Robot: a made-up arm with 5 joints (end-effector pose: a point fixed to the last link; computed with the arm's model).
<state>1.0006 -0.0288 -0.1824 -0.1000 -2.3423</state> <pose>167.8 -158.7 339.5 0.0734 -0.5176 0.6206 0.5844</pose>
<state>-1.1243 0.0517 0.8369 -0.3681 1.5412</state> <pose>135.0 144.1 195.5 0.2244 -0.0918 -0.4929 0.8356</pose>
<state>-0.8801 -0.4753 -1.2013 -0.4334 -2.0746</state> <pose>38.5 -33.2 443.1 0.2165 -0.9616 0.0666 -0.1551</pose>
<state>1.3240 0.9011 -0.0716 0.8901 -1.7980</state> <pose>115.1 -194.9 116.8 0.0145 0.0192 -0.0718 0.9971</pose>
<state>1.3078 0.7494 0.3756 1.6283 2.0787</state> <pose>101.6 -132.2 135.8 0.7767 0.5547 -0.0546 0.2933</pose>
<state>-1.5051 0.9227 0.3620 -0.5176 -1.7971</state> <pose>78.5 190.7 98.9 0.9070 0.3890 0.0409 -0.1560</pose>
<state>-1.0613 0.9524 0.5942 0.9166 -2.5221</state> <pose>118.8 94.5 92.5 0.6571 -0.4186 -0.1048 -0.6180</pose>
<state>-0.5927 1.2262 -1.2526 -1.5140 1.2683</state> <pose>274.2 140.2 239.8 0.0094 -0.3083 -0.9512 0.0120</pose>
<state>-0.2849 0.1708 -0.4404 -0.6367 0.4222</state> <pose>255.1 55.4 356.2 0.3087 -0.0419 -0.9444 0.1054</pose>
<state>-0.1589 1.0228 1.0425 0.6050 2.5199</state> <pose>115.9 8.0 102.4 0.2157 0.4782 0.2105 0.8249</pose>
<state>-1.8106 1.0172 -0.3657 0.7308 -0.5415</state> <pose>11.1 224.7 119.2 0.8159 0.0877 -0.0341 0.5705</pose>
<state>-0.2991 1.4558 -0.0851 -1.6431 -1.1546</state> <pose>256.5 58.7 69.5 0.5438 0.5437 -0.5822 -0.2641</pose>
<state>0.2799 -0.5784 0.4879 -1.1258 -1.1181</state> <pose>165.8 -28.7 345.8 0.1322 0.4223 -0.8891 -0.1167</pose>
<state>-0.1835 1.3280 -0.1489 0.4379 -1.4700</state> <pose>246.2 33.4 44.8 0.7851 -0.0174 0.0152 -0.6189</pose>
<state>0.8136 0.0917 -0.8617 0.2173 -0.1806</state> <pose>181.1 -121.8 397.1 0.4226 -0.2515 -0.8362 -0.2428</pose>
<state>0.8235 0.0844 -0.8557 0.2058 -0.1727</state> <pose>179.1 -122.1 397.9 0.4175 -0.2599 -0.8369 -0.2404</pose>
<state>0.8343 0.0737 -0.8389 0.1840 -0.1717</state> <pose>177.1 -122.5 398.3 0.4103 -0.2659 -0.8389 -0.2390</pose>
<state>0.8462 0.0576 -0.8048 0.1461 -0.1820</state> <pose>175.1 -123.2 398.1 0.4001 -0.2680 -0.8432 -0.2390</pose>
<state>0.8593 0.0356 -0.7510 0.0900 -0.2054</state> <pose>173.1 -124.2 397.0 0.3865 -0.2653 -0.8499 -0.2406</pose>
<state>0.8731 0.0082 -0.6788 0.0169 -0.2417</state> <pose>171.1 -125.4 395.0 0.3698 -0.2576 -0.8589 -0.2432</pose>
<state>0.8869 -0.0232 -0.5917 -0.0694 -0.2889</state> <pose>169.1 -126.5 391.9 0.3510 -0.2450 -0.8695 -0.2465</pose>
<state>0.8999 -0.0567 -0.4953 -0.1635 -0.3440</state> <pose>167.1 -127.3 387.9 0.3311 -0.2283 -0.8808 -0.2498</pose>
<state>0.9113 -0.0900 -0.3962 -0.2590 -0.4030</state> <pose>165.1 -127.9 383.1 0.3116 -0.2087 -0.8919 -0.2527</pose>
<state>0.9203 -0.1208 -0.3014 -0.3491 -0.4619</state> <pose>163.4 -128.0 378.0 0.2938 -0.1874 -0.9019 -0.2553</pose>
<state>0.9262 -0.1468 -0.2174 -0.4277 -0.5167</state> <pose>162.1 -127.8 373.0 0.2789 -0.1660 -0.9101 -0.2576</pose>
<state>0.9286 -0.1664 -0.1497 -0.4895 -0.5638</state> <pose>161.4 -127.5 368.5 0.2679 -0.1460 -0.9161 -0.2600</pose>
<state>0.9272 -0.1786 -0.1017 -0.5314 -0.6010</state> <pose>161.4 -127.1 365.0 0.2612 -0.1285 -0.9199 -0.2628</pose>
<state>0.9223 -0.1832 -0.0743 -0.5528 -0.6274</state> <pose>162.1 -126.9 362.5 0.2588 -0.1140 -0.9215 -0.2660</pose>
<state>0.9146 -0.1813 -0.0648 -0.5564 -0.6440</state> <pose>163.6 -126.7 361.1 0.2601 -0.1027 -0.9214 -0.2698</pose>
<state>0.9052 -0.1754 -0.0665 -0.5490 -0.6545</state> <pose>165.5 -126.7 360.3 0.2637 -0.0933 -0.9202 -0.2738</pose>
